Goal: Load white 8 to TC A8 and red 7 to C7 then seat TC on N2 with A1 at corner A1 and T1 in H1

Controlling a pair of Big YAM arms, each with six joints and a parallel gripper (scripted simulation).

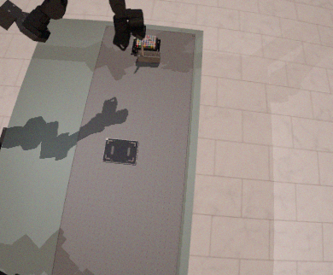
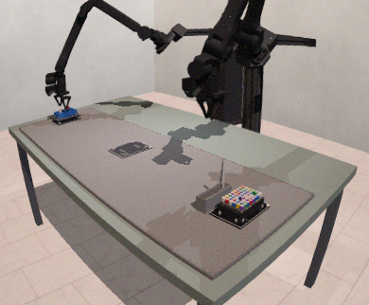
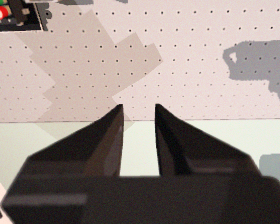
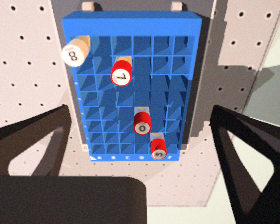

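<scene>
The tube carrier lies 10 mm behind my right hand and 50 mm below it. From my right hand the other things lie so: holder: 140 mm behind, 1240 mm to the left, 80 mm below; then raised nest: 10 mm behind, 70 mm below.
</scene>
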